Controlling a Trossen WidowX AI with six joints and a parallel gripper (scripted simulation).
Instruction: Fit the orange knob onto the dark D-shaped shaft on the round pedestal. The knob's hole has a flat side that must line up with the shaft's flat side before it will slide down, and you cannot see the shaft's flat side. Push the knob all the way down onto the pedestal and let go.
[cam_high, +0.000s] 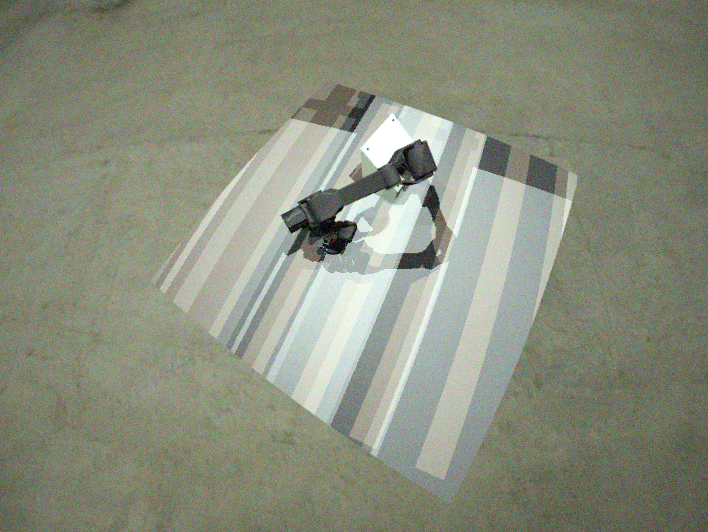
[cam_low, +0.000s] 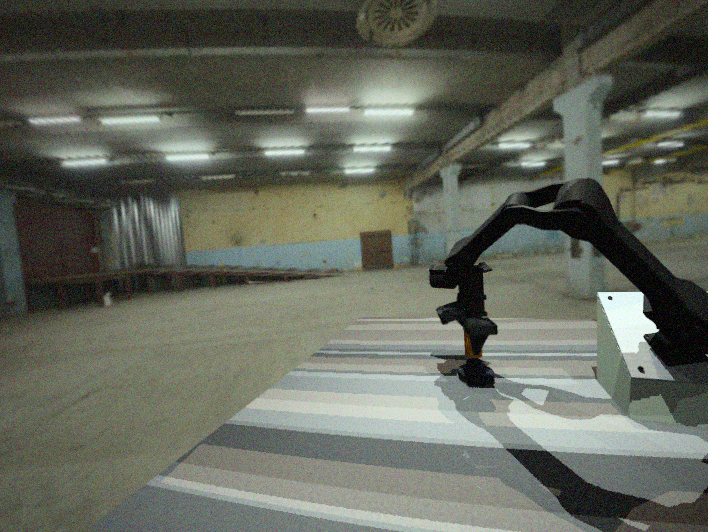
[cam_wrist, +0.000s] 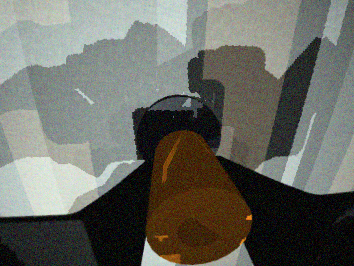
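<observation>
The dark round pedestal is 4 cm below my gripper tip. From my gripper tip the other things lie so: orange knob: 2 cm above.
</observation>
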